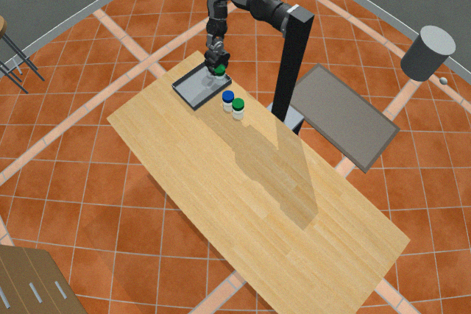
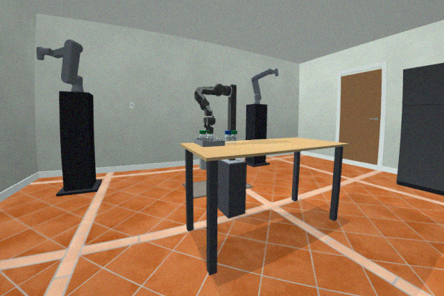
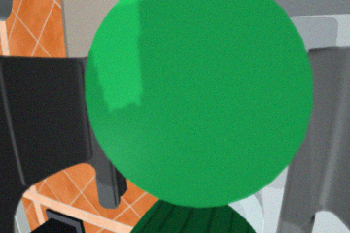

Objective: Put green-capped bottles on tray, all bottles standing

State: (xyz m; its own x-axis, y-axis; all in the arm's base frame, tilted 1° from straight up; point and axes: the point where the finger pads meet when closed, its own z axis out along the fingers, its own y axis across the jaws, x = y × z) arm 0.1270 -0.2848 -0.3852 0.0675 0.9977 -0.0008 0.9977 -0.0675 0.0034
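The blue-capped bottle lies 80 mm ahead of my hand, 150 mm to the left of it and 50 mm below it. Round my hand: tray 80 mm ahead, 30 mm to the right, 80 mm below.
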